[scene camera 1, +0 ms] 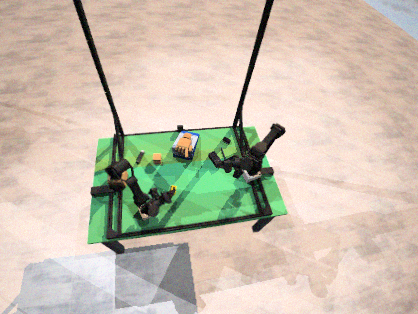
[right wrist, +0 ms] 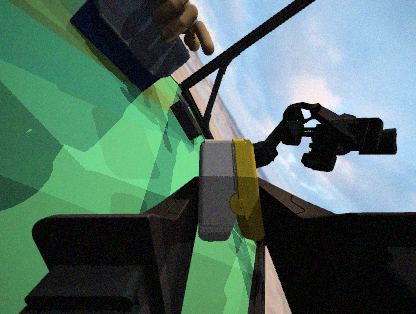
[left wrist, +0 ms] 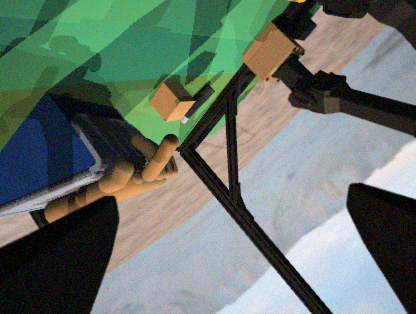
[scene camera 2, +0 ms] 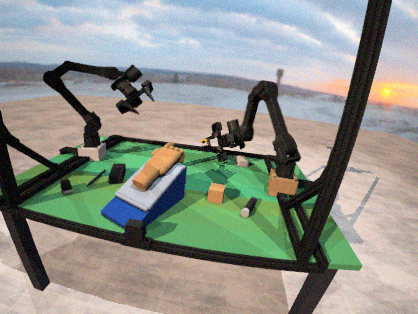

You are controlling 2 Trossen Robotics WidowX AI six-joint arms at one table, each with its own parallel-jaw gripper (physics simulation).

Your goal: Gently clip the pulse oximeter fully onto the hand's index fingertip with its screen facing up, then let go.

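Places are measured from the left arm's base along level axes (x ahead, y left, z up), in millimetres.
Pixels of known places: left gripper, between the fingertips: (scene camera 1: 218,164) (right wrist: 306,123) (left wrist: 233,201) (scene camera 2: 146,107); right gripper, between the fingertips: (scene camera 1: 174,189) (right wrist: 224,182) (scene camera 2: 203,143); left arm's base, origin of its link: (scene camera 1: 251,171) (scene camera 2: 92,145); right arm's base, origin of its link: (left wrist: 285,66) (scene camera 2: 284,174).
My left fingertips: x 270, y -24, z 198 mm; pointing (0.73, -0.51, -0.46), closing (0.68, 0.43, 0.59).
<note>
For each thing: its top centre in the pictures, then the offset to it from my left fingertips.
- pulse oximeter, centre of its top: (right wrist: 271,166) (scene camera 2: 206,137) (scene camera 1: 172,188) 274 mm ahead, 3 mm left, 119 mm down
- orange cube, centre of its top: (left wrist: 180,111) (scene camera 2: 217,187) (scene camera 1: 156,156) 294 mm ahead, 300 mm right, 206 mm down
- dark cylinder, centre of its top: (left wrist: 199,108) (scene camera 2: 250,202) (scene camera 1: 139,155) 400 mm ahead, 360 mm right, 229 mm down
- thin dark stick, centre of its top: (scene camera 2: 96,176) 168 mm back, 196 mm right, 247 mm down
- small black block, centre of its top: (scene camera 2: 65,182) (right wrist: 188,96) 238 mm back, 296 mm right, 224 mm down
The pulse oximeter (scene camera 1: 173,188) (scene camera 2: 204,141) (right wrist: 217,190), a grey-white and yellow clip, is held in the air between the fingers of my right gripper (right wrist: 224,182), near the table's far side in scene camera 2. Its grey-white half is at the left and its yellow half at the right in the right wrist view. The tan hand (scene camera 1: 185,142) (scene camera 2: 162,162) (left wrist: 120,177) (right wrist: 181,20) rests on the blue and white wedge (scene camera 2: 172,199) (left wrist: 30,131), apart from the oximeter. My left gripper (scene camera 2: 142,100) (left wrist: 233,201) is open and empty, raised off the table. Which fingertip is the index is unclear.
An orange cube (scene camera 1: 157,158) (scene camera 2: 216,193) (left wrist: 170,102) and a dark cylinder (scene camera 1: 140,156) (scene camera 2: 249,206) lie beside the wedge. A black block (scene camera 2: 117,173), a thin dark stick (scene camera 2: 96,177) and a small black block (scene camera 2: 66,186) lie on its other side. Dark frame posts (scene camera 2: 345,115) rise from the table.
</note>
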